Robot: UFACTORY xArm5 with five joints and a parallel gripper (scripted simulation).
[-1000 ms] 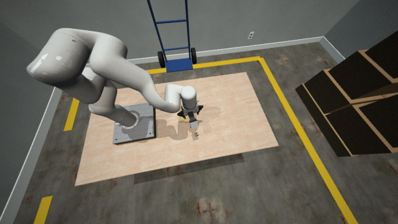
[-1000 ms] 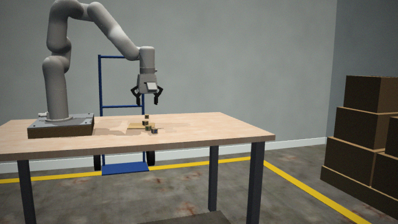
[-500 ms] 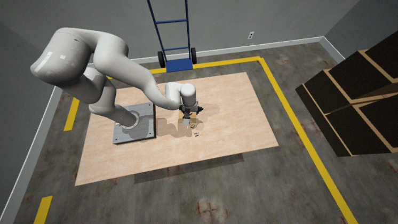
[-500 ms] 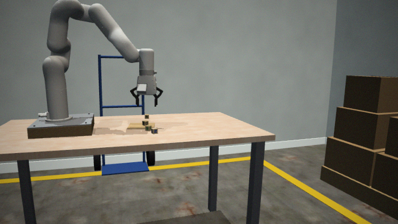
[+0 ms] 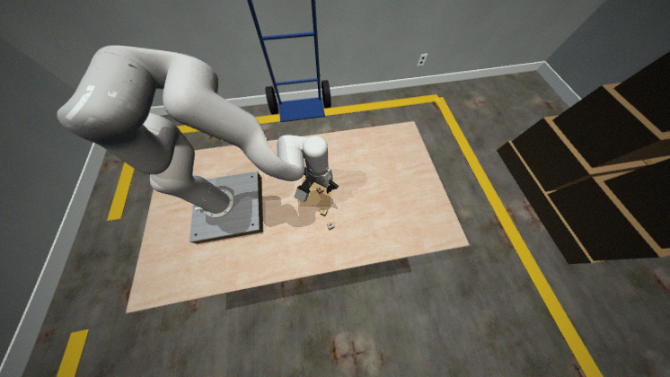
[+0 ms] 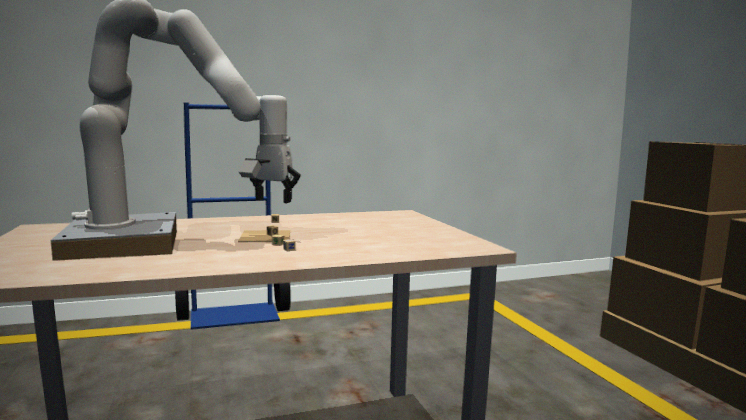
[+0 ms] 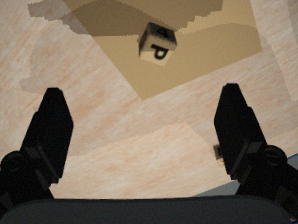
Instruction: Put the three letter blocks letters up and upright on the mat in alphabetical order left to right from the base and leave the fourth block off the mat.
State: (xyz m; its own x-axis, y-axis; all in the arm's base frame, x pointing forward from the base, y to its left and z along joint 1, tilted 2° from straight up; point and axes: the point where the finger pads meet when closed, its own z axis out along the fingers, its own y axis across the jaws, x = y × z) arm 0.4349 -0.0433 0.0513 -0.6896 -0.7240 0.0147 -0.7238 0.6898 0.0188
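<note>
The tan mat lies 20 mm behind my hand, 20 mm to the left of it and 110 mm below it. Round my hand: block (50 mm ahead, 230 mm to the left, 100 mm below).
</note>
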